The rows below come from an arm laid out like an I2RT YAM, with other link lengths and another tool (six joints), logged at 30 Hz.
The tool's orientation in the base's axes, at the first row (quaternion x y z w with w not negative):
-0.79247, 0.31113, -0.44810, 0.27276
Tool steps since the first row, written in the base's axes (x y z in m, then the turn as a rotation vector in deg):
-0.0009, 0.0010, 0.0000, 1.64, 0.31, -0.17
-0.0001, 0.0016, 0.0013, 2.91, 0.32, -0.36
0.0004, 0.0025, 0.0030, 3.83, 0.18, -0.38
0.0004, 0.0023, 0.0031, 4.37, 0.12, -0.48
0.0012, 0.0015, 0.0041, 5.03, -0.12, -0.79
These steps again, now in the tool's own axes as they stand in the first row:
-0.0011, -0.0004, -0.0006, 0.34, -0.49, 1.57
-0.0005, -0.0020, -0.0004, 0.75, -0.68, 2.77
-0.0001, -0.0039, -0.0006, 1.21, -0.80, 3.57
0.0001, -0.0038, -0.0007, 1.42, -0.82, 4.08
0.0016, -0.0042, -0.0006, 1.70, -0.61, 4.76

